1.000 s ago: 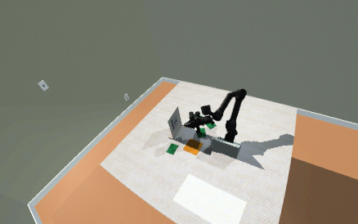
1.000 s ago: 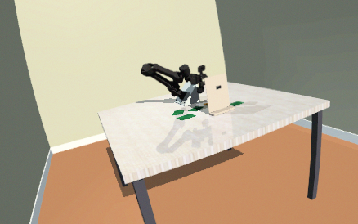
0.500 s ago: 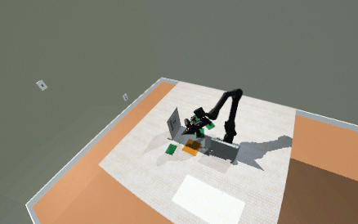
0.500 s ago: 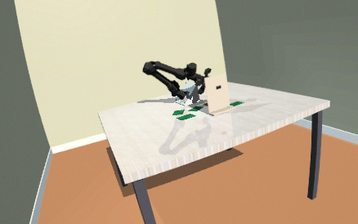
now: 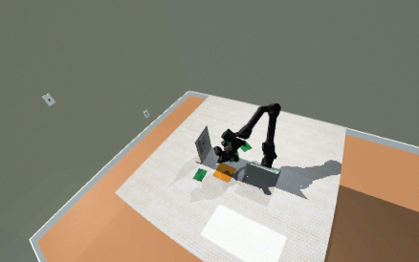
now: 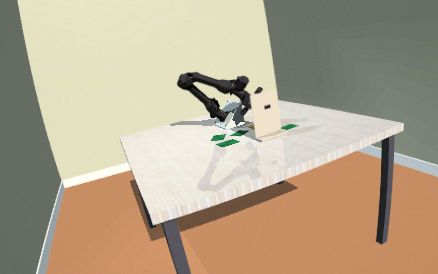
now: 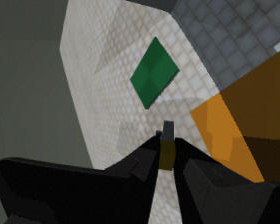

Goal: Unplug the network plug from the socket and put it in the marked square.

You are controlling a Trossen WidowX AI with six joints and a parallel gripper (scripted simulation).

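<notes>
Now: the orange marked square 100 mm below my gripper tip, 30 mm behind it and 10 mm to the right of it. The rest, counted from my gripper tip: upright panel (160 mm ahead, 80 mm to the right); plug (right at my gripper tip).
</notes>
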